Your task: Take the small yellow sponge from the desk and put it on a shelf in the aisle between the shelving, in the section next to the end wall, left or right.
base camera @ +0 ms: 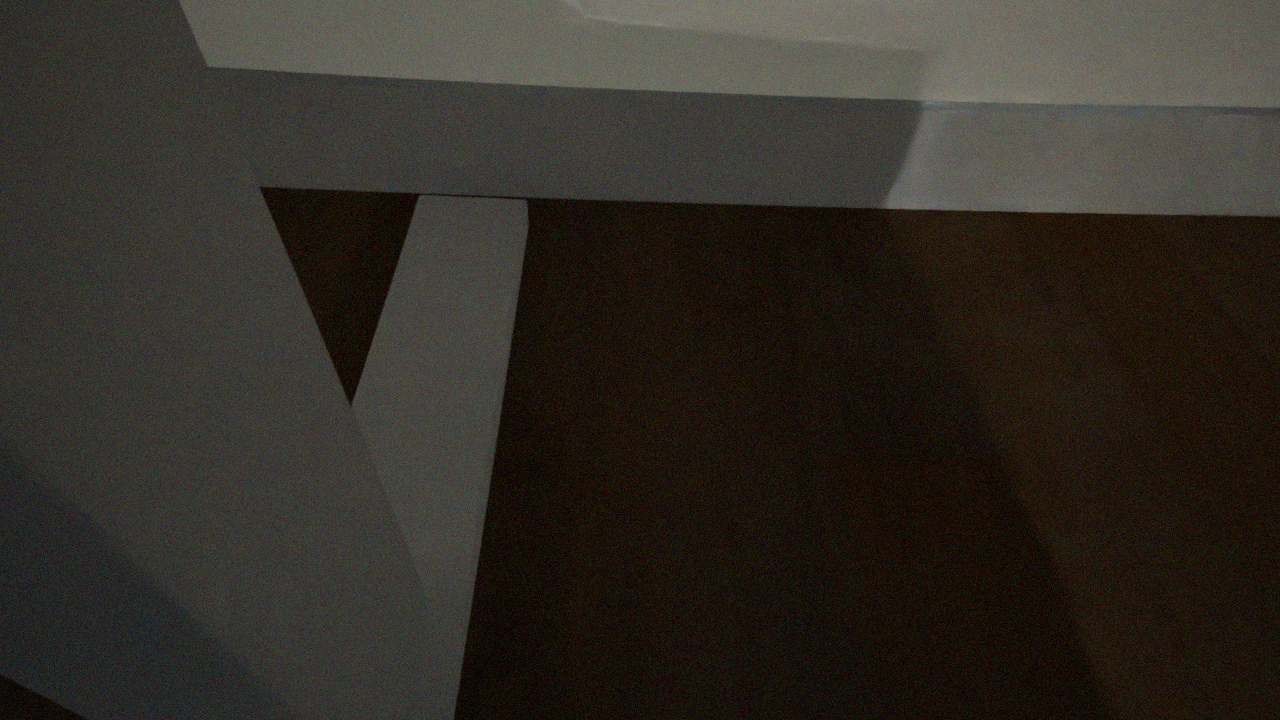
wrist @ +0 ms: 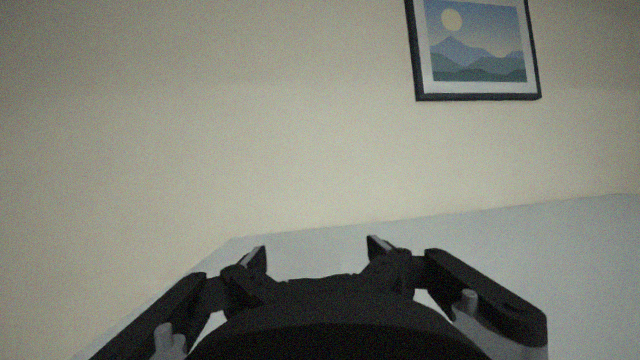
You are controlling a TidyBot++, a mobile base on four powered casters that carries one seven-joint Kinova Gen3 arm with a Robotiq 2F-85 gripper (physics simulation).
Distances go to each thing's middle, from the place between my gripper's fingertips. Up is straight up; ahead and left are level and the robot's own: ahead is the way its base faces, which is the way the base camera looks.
Right now my hand is 49 cm short of the framed mountain picture point(wrist: 454, 57), 66 cm to the left of it and 55 cm below it.
